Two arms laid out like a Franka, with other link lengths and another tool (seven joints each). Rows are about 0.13 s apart.
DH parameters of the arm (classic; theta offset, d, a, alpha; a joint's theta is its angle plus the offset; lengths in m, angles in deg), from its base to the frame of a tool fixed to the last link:
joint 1: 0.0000 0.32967 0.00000 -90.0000
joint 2: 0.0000 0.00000 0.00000 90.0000
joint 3: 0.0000 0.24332 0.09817 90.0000
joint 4: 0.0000 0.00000 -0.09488 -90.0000
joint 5: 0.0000 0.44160 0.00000 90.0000
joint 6: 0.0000 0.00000 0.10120 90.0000
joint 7: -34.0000 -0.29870 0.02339 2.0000
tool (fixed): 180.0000 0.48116 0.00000 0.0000
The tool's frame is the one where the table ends.
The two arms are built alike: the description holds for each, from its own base.
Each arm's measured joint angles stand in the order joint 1, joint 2, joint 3, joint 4, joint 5, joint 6, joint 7.
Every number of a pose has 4 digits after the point. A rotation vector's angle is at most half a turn.
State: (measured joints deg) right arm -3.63 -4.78 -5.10 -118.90 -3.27 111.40 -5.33; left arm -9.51 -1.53 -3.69 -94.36 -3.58 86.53 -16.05
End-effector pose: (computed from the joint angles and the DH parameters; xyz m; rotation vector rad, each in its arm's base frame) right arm 0.6147 -0.0734 0.2980 0.8418 -2.9523 -0.0179; left arm 0.6075 -0.1253 0.4546 0.9464 -2.8516 -0.0586
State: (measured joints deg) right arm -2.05 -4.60 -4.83 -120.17 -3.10 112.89 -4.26; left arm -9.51 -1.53 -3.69 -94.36 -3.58 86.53 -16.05
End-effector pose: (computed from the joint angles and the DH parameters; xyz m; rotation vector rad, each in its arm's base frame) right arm 0.6157 -0.0528 0.2868 0.8626 -2.9484 -0.0187; left arm 0.6075 -0.1253 0.4546 0.9464 -2.8516 -0.0586
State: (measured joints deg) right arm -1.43 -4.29 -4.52 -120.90 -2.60 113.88 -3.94; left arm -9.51 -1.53 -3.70 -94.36 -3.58 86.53 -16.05
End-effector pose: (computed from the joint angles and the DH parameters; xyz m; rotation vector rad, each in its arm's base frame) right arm 0.6160 -0.0416 0.2785 0.8746 -2.9470 -0.0288; left arm 0.6075 -0.1254 0.4546 0.9461 -2.8516 -0.0587
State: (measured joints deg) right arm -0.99 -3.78 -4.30 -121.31 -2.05 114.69 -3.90; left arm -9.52 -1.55 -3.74 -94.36 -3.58 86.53 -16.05
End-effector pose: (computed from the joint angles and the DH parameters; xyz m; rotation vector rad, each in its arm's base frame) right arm 0.6167 -0.0333 0.2708 0.8855 -2.9448 -0.0406; left arm 0.6073 -0.1260 0.4549 0.9450 -2.8524 -0.0585
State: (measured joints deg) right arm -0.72 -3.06 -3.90 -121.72 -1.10 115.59 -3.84; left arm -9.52 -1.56 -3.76 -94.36 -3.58 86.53 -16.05
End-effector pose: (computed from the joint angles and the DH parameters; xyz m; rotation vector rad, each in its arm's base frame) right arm 0.6173 -0.0241 0.2612 0.8912 -2.9440 -0.0620; left arm 0.6072 -0.1262 0.4550 0.9445 -2.8527 -0.0585
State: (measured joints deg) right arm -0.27 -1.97 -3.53 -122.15 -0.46 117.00 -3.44; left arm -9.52 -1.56 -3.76 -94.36 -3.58 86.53 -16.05
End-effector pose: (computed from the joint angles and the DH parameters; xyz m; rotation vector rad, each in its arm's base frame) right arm 0.6188 -0.0142 0.2481 0.8949 -2.9438 -0.0744; left arm 0.6072 -0.1262 0.4550 0.9445 -2.8527 -0.0585
